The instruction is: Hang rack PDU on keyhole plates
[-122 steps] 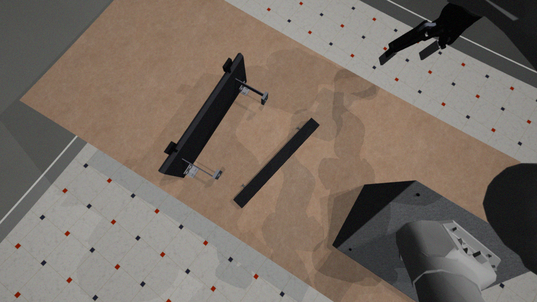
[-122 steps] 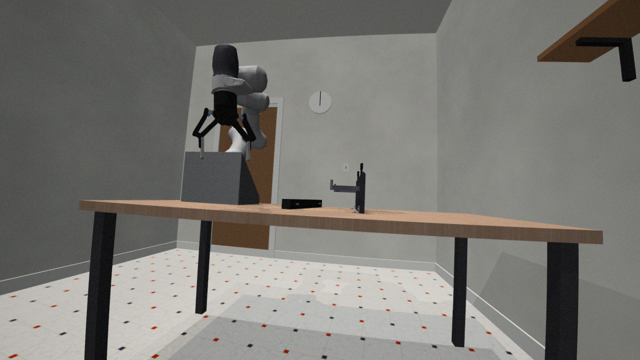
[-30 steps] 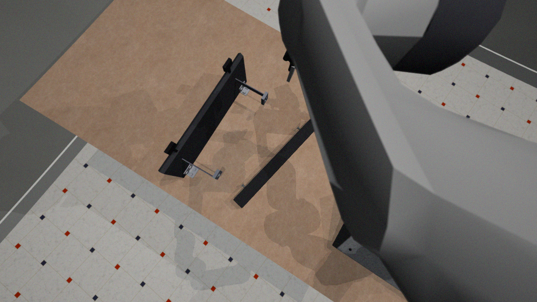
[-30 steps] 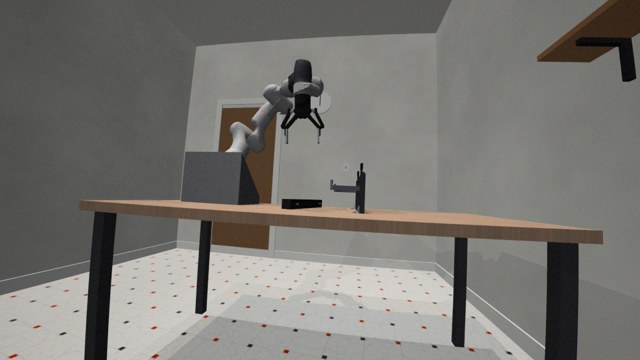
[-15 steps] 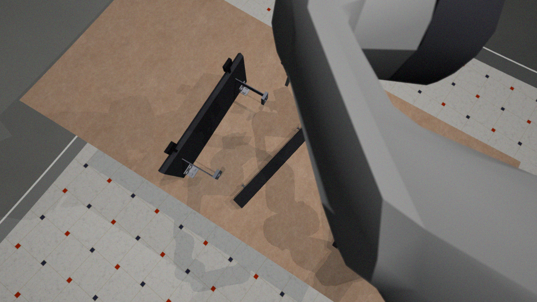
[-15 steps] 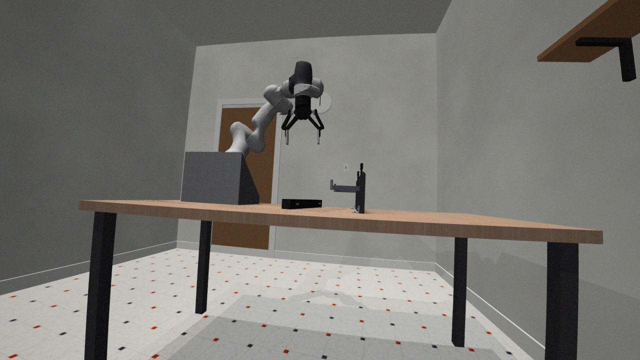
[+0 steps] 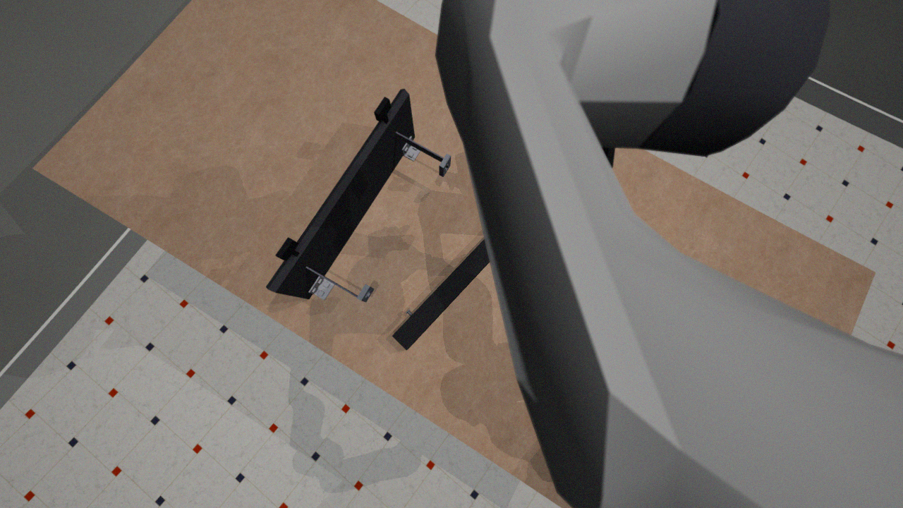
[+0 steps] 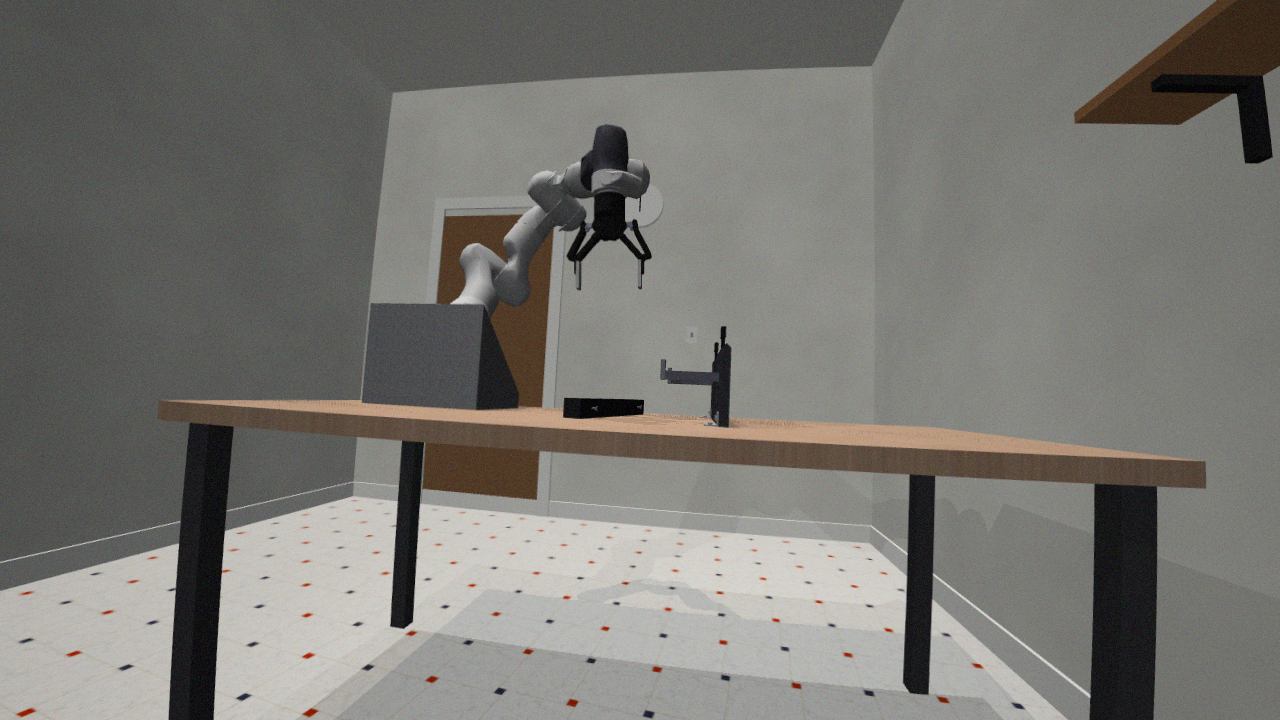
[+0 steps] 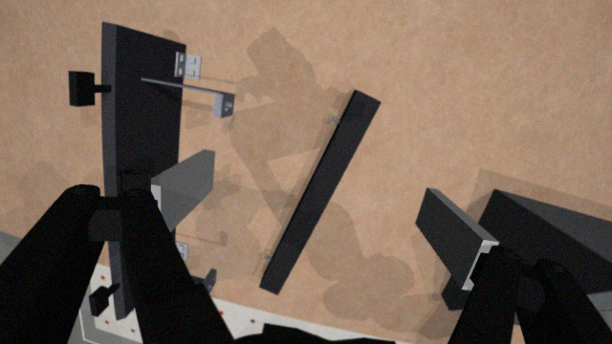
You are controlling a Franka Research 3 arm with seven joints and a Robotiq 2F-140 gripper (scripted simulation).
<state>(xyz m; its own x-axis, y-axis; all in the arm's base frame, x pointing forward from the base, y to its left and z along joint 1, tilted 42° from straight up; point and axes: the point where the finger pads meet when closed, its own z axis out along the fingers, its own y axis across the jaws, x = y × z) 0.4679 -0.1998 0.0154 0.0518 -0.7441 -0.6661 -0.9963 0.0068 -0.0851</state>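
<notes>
The rack PDU lies 290 mm below my hand, 130 mm to the left of it and 10 mm ahead of it. The rest, counted from my hand: dark upright board 270 mm ahead, 230 mm below, 140 mm to the left.
</notes>
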